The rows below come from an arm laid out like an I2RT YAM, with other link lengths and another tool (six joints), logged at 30 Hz.
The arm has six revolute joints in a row. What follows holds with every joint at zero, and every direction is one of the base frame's. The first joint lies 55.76 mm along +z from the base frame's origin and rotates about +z. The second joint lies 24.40 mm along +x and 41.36 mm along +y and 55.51 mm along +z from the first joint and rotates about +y. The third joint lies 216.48 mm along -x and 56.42 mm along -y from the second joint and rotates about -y. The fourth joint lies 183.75 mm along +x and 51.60 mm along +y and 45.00 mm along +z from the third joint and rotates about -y. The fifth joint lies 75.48 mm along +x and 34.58 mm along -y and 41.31 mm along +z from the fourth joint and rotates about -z. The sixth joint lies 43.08 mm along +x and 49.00 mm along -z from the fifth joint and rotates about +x. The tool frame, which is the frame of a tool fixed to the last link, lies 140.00 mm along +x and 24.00 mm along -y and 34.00 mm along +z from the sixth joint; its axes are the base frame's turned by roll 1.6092, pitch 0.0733 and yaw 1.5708 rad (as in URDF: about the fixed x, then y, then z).
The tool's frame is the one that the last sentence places.
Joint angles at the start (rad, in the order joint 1, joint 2, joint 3, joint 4, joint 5, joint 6): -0.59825, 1.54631, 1.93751, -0.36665, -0.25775, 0.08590
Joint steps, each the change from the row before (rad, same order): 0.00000, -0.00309, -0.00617, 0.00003, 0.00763, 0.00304; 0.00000, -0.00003, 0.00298, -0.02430, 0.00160, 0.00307; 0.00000, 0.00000, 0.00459, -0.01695, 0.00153, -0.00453; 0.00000, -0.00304, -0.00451, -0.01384, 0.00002, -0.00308; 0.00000, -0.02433, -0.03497, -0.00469, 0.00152, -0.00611; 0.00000, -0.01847, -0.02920, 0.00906, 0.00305, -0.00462; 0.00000, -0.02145, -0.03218, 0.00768, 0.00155, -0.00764; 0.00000, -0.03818, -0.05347, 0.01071, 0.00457, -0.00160
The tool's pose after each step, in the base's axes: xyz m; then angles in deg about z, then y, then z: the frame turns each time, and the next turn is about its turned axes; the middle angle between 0 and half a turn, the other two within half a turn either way. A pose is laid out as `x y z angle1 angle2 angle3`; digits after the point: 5 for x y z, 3 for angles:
0.36761 -0.22491 0.46848 -19.920 91.007 90.591
0.36763 -0.22539 0.46334 -19.997 92.188 91.070
0.36735 -0.22537 0.46095 -20.087 92.875 90.984
0.36721 -0.22517 0.45681 -20.082 93.726 91.023
0.36397 -0.22307 0.45113 -20.167 94.578 90.884
0.36145 -0.22186 0.44891 -20.351 94.673 90.635
0.35858 -0.21996 0.44626 -20.453 94.844 90.234
0.35279 -0.21697 0.44177 -20.714 95.102 90.192

